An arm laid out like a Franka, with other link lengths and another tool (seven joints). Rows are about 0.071 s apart.
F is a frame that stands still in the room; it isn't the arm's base.
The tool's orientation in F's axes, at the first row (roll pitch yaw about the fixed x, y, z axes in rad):
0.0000, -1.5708, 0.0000
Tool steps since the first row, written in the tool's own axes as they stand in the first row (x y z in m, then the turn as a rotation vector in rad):
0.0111, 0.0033, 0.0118, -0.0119, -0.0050, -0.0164
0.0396, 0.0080, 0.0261, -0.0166, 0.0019, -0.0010
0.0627, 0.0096, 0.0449, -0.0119, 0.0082, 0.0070
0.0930, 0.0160, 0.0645, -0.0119, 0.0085, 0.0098
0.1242, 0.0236, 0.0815, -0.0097, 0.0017, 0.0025
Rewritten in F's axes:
-0.0118, 0.0033, 0.0111, 0.0164, -0.0050, -0.0119
-0.0261, 0.0080, 0.0396, 0.0010, 0.0019, -0.0166
-0.0449, 0.0096, 0.0627, -0.0070, 0.0082, -0.0119
-0.0645, 0.0160, 0.0930, -0.0098, 0.0085, -0.0119
-0.0815, 0.0236, 0.1242, -0.0025, 0.0017, -0.0097

